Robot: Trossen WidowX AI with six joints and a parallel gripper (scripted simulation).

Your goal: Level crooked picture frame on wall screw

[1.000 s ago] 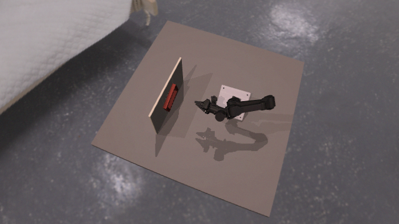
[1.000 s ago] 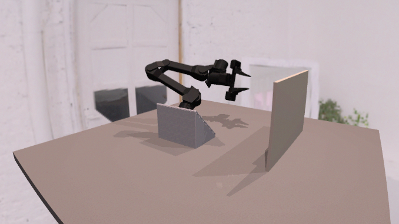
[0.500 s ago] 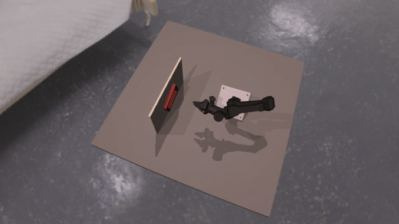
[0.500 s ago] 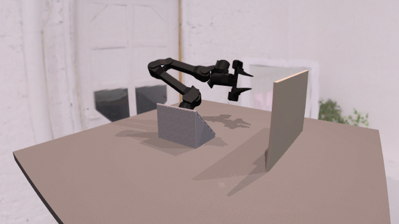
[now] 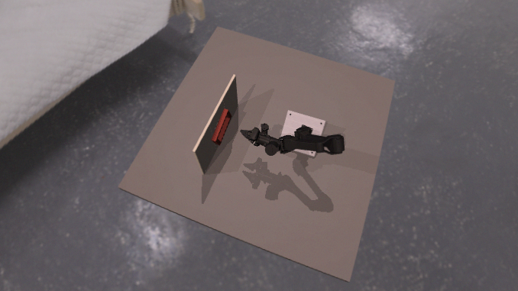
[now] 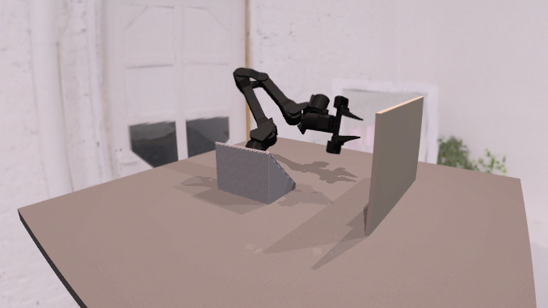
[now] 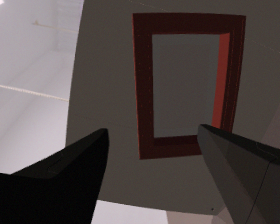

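Now: gripper tip 130 mm short of the red picture frame, 10 mm to the left of it and 50 mm above it. The rest, counted from my gripper tip: wall panel (140 mm ahead, 10 mm to the right, 60 mm below).
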